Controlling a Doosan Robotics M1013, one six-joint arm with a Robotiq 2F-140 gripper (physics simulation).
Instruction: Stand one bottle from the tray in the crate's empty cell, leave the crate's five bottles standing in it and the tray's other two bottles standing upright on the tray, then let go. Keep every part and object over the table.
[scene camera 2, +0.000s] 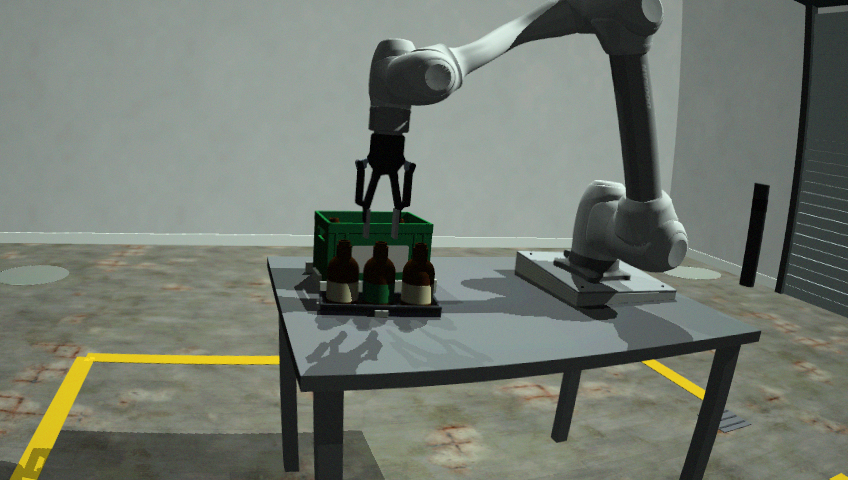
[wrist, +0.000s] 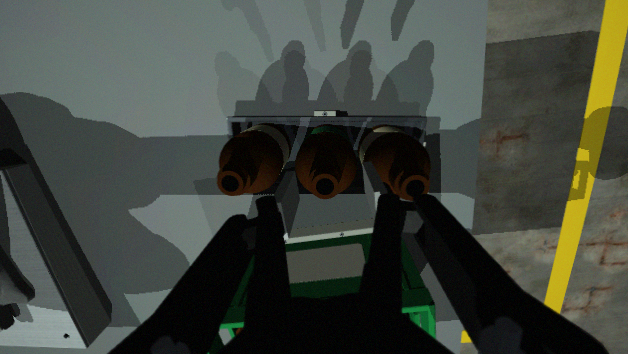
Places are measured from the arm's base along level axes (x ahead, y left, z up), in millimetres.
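Where they show: gripper, between the fingertips: (scene camera 2: 380, 237) (wrist: 330, 181); arm's base, origin of its link: (scene camera 2: 592, 271).
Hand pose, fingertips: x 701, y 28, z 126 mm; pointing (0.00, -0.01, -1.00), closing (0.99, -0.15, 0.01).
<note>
Things, the pixels of their centre, and the offset from my fingertips. "pt": a spot on its surface instead. Level surfaces: height alone.
- black tray, a spot on its surface: (wrist: 272, 119) (scene camera 2: 413, 306) pt dx -67, dy +57, dz -146 mm
- middle bottle, middle of its body: (wrist: 326, 163) (scene camera 2: 379, 275) dx -7, dy -8, dz -89 mm
- green crate, a spot on its surface: (wrist: 426, 322) pt dx +56, dy -192, dz -4 mm
- grey table, height of its surface: dz -172 mm
My gripper (scene camera 2: 380, 230) (wrist: 330, 181) is partly open and empty. It points down above and slightly behind the middle bottle, its fingertips higher than the bottle necks. Three brown bottles stand upright in a row on the black tray (scene camera 2: 410, 310) (wrist: 272, 119): a middle bottle (scene camera 2: 379, 270) (wrist: 326, 160) with a green label, and a white-labelled bottle (scene camera 2: 342, 270) (wrist: 395, 152) and another white-labelled bottle (scene camera 2: 420, 273) (wrist: 255, 152) on either side. The green crate (scene camera 2: 321, 246) (wrist: 426, 322) stands behind the tray. Parts of brown bottle tops show inside it; its cells are hidden.
The grey table (scene camera 2: 535, 333) (wrist: 125, 60) carries everything. The robot's base plate (scene camera 2: 642, 288) (wrist: 45, 320) is at the right in the scene view and at the left in the wrist view. The crate and tray stand near the table's left edge in the scene view.
</note>
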